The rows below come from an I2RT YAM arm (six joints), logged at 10 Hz.
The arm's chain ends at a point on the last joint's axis. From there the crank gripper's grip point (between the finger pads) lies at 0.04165 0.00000 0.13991 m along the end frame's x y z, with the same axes.
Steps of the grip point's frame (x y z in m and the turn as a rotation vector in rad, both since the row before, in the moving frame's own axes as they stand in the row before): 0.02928, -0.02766, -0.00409, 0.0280, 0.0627, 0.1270; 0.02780, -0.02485, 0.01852, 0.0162, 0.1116, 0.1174; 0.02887, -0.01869, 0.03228, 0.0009, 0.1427, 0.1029; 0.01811, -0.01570, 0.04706, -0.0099, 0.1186, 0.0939; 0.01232, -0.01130, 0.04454, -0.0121, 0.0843, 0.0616; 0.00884, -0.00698, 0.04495, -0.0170, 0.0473, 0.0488; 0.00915, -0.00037, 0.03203, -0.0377, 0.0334, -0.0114; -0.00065, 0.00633, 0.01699, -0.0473, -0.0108, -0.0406; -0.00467, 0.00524, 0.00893, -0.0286, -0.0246, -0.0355; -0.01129, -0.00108, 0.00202, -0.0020, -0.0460, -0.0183; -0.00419, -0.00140, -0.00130, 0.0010, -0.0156, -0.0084; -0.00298, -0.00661, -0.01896, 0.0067, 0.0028, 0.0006
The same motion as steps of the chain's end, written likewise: 0.02071, -0.02962, -0.00123, 0.0280, 0.0627, 0.1270; 0.01267, -0.02841, 0.02400, 0.0162, 0.1116, 0.1174; 0.00964, -0.02386, 0.03961, 0.0009, 0.1427, 0.1029; 0.00212, -0.02173, 0.05299, -0.0099, 0.1186, 0.0939; 0.00083, -0.01589, 0.04857, -0.0121, 0.0843, 0.0616; 0.00238, -0.01153, 0.04711, -0.0170, 0.0473, 0.0488; 0.00447, -0.00511, 0.03359, -0.0377, 0.0334, -0.0114; 0.00076, 0.00137, 0.01667, -0.0473, -0.0108, -0.0406; -0.00126, 0.00264, 0.00798, -0.0286, -0.0246, -0.0355; -0.00481, -0.00066, 0.00025, -0.0020, -0.0460, -0.0183; -0.00200, -0.00092, -0.00193, 0.0010, -0.0156, -0.0084; -0.00337, -0.00570, -0.01884, 0.0067, 0.0028, 0.0006
